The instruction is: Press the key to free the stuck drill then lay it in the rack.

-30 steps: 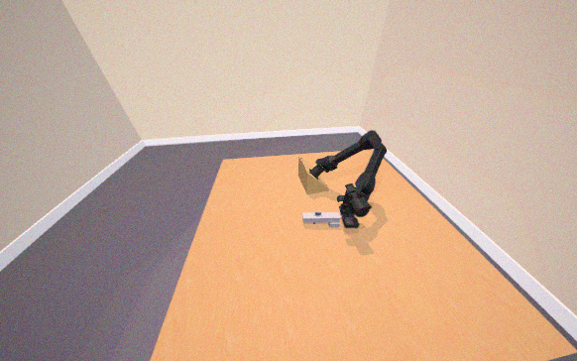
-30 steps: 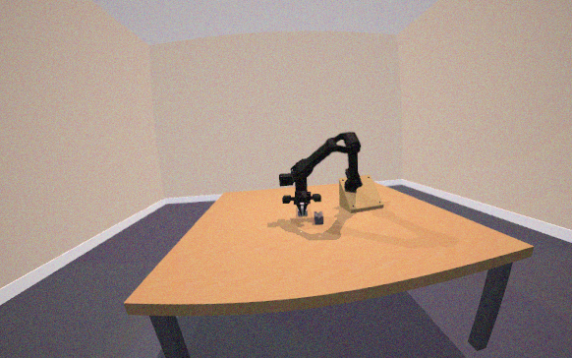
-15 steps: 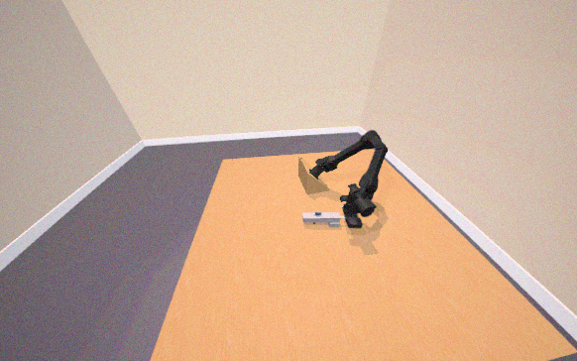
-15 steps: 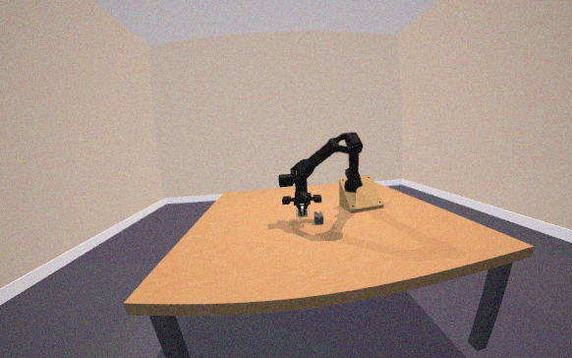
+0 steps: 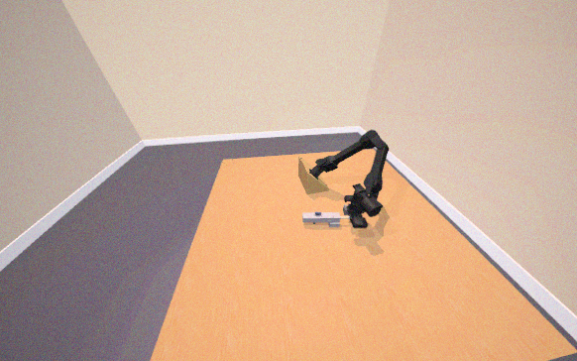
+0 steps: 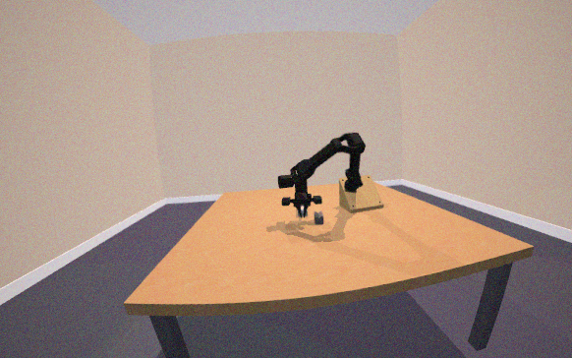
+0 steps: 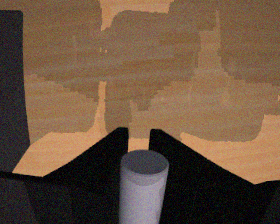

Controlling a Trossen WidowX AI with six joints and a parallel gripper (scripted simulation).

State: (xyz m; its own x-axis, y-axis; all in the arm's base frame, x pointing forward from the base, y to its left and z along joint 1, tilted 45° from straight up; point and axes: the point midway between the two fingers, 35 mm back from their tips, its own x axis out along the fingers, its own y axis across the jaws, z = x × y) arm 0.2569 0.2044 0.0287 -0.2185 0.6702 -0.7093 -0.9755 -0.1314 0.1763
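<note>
Now: gripper tip 50 mm to the left of the drill and 30 mm below it. The rest, counted from my gripper tip: blue key: 180 mm to the right, 30 mm above; grey holder block: 150 mm to the right, 20 mm above; dark grey rack: 70 mm behind, 20 mm to the left.
</note>
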